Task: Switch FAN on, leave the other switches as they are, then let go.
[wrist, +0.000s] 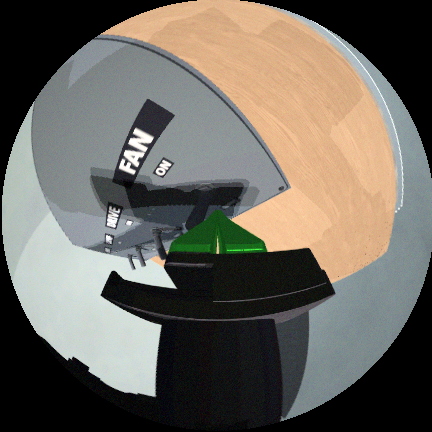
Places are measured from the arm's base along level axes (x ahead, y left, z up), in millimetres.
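Where they show: gripper, fingertip midpoint: [217,214].
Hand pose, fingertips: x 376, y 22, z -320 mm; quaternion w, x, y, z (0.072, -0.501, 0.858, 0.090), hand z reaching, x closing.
Things, the pixels of their top centre, and the offset from my fingertips. "*": a spot on its surface instead. Level surfaces: height alone.
- dark FAN switch lever at a spot on its surface: [198,212] * 26 mm ahead, 6 mm right, 29 mm up
- DRIVE label at its top centre: [109,219] 65 mm ahead, 131 mm left, 31 mm up
- wooden table top at its surface level: 102 mm down
The grey switch panel [80,110] fills the upper left of the wrist view. Its large FAN label [155,114] and a small ON label [162,168] are readable. Below them, in shadow, the dark FAN switch lever [198,212] stands close beside the green fingertips, which hide part of it; whether they touch it I cannot tell. Its on or off position is not clear from this angle. My gripper [217,214] is shut and empty, its green tips together at the panel's near right corner.
More switch levers [159,244] [140,256] [131,262] stick out of the panel to the left of the fingers, near a DRIVE label [113,216] and smaller labels. The wooden table top [300,100] lies beyond the panel's edge, on the right.
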